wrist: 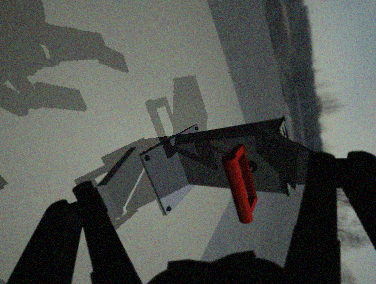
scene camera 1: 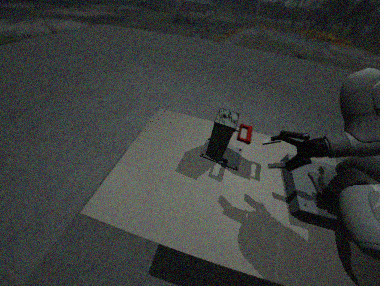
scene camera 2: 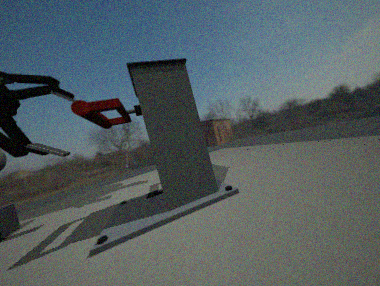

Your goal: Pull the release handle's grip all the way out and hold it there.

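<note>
The release handle's red grip (scene camera 1: 249,134) (scene camera 2: 87,108) (wrist: 237,185) is a rectangular loop. A short rod joins it to the side of a dark upright post (scene camera 1: 220,142) (scene camera 2: 172,130) (wrist: 210,177). My gripper (scene camera 1: 268,154) (scene camera 2: 71,126) (wrist: 196,149) is open, with nothing between its fingers. It is on the grip's side of the post, its fingertips pointing toward the grip. In scene camera 2 the upper fingertip shows close to the grip's rounded outer end; whether they touch is unclear. In the wrist view the grip shows between the finger directions, right of the middle.
The post stands on a bolted base plate (scene camera 2: 160,220) (wrist: 162,172) on a pale table top (scene camera 1: 150,200) (scene camera 2: 300,225). A low grey box (scene camera 1: 300,210) (scene camera 2: 7,220) stands beneath and beside my arm (scene camera 1: 355,145). Shadows of the gripper and handle fall on the table top.
</note>
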